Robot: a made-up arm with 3 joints. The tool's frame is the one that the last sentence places.
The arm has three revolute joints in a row. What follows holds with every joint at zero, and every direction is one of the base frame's. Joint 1 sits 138.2 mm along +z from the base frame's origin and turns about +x. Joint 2 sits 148.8 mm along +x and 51.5 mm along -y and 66.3 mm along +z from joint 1 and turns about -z. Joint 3 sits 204.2 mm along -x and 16.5 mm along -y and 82.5 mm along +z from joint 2 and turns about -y. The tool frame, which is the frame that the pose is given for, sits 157.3 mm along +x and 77.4 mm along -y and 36.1 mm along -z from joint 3; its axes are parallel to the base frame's.
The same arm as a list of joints. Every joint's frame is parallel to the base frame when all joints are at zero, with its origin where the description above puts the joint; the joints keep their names.
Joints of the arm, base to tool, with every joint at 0 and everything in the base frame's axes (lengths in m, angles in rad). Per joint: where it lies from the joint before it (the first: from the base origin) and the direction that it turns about. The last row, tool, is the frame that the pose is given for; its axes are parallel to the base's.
joint 1: axis 1 0 0 xyz 0.0000 0.0000 0.1382
joint 2: axis 0 0 -1 xyz 0.1488 -0.0515 0.0663
joint 3: axis 0 -1 0 xyz -0.2042 -0.0165 0.0825
tool: xyz 0.1573 -0.0774 -0.0361

